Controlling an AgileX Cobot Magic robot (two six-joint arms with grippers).
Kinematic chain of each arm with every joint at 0, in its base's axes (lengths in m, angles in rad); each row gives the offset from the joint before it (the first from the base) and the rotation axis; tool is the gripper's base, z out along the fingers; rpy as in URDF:
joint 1: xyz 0 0 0.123 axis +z
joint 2: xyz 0 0 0 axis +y
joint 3: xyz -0.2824 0 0.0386 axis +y
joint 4: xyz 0.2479 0 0.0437 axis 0.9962 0 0.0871
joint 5: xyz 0 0 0 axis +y
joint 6: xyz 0.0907 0 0.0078 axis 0.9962 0 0.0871
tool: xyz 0 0 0 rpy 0 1.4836 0
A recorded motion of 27 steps. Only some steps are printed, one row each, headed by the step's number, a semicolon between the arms.
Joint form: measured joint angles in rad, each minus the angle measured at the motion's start. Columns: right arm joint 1, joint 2, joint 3, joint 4, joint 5, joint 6; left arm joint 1, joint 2, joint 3, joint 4, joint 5, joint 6.
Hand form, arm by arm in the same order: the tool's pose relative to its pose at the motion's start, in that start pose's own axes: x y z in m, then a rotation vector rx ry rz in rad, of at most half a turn. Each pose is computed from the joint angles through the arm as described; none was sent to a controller.
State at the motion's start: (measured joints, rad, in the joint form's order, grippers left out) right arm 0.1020 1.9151 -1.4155 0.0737 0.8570 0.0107; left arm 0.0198 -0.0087 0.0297 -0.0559 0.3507 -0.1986
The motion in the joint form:
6: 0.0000 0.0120 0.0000 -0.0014 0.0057 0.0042; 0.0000 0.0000 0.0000 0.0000 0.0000 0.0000
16: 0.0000 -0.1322 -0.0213 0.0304 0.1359 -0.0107; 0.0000 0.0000 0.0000 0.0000 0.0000 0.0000
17: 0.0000 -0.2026 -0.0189 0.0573 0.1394 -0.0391; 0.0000 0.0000 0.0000 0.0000 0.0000 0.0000
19: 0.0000 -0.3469 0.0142 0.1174 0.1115 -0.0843; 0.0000 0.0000 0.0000 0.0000 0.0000 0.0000
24: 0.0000 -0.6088 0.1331 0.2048 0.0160 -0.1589; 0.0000 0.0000 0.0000 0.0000 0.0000 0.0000
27: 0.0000 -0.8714 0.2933 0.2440 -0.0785 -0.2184; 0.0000 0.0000 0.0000 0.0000 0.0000 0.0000
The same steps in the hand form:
6: 0.0010 -0.0004 0.0048 0.0019 0.0176 0.0039; 0.0000 0.0000 0.0000 0.0000 0.0000 0.0000
16: 0.0068 0.0057 -0.0576 -0.0325 -0.0168 -0.0033; 0.0000 0.0000 0.0000 0.0000 0.0000 0.0000
17: 0.0102 0.0091 -0.0850 -0.0584 -0.0815 -0.0229; 0.0000 0.0000 0.0000 0.0000 0.0000 0.0000
19: 0.0241 0.0153 -0.1335 -0.1117 -0.2222 -0.0476; 0.0000 0.0000 0.0000 0.0000 0.0000 0.0000
24: 0.0670 0.0213 -0.1991 -0.1753 -0.4664 -0.0889; 0.0000 0.0000 0.0000 0.0000 0.0000 0.0000
27: 0.1241 0.0209 -0.2378 -0.1864 -0.6683 -0.1293; 0.0000 0.0000 0.0000 0.0000 0.0000 0.0000

